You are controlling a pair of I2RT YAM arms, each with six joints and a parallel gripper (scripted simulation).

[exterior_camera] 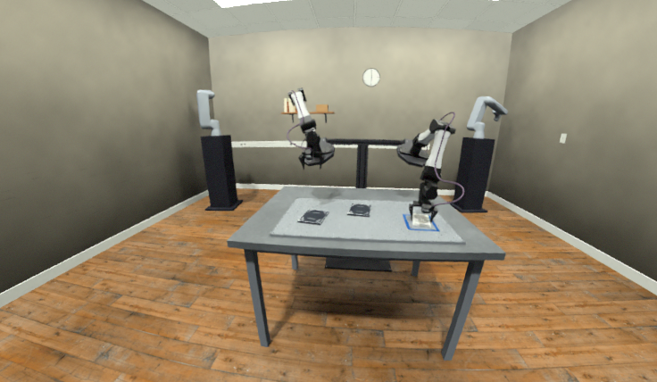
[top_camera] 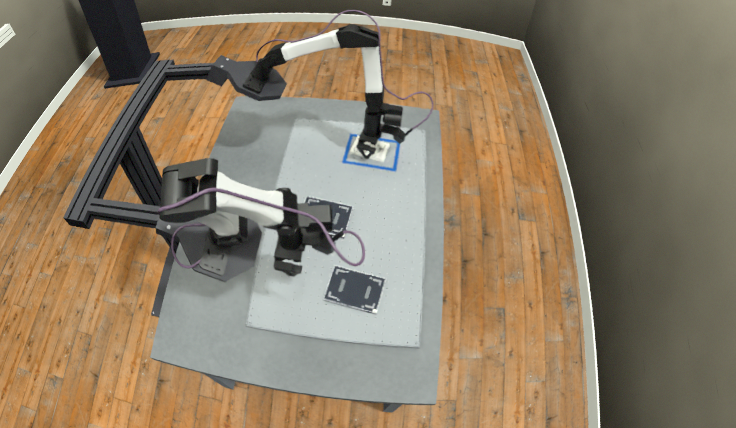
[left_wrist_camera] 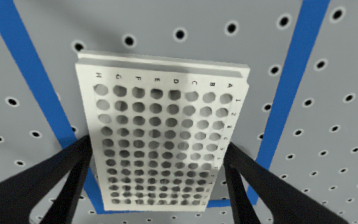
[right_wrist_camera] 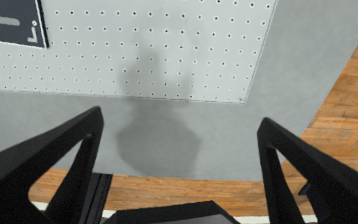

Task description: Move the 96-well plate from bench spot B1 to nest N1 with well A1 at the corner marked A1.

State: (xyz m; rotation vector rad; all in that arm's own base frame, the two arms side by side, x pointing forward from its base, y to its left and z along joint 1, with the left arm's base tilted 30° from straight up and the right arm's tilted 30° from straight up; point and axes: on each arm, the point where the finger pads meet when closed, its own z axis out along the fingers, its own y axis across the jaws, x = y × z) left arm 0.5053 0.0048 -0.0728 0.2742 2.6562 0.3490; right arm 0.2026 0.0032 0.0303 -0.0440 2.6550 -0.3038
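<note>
My left gripper is now right at the white 96-well plate. The rest, counted from my left hand: dark nest 30 cm to the right, 15 cm behind; then A1 label 37 cm to the right, 9 cm behind.
</note>
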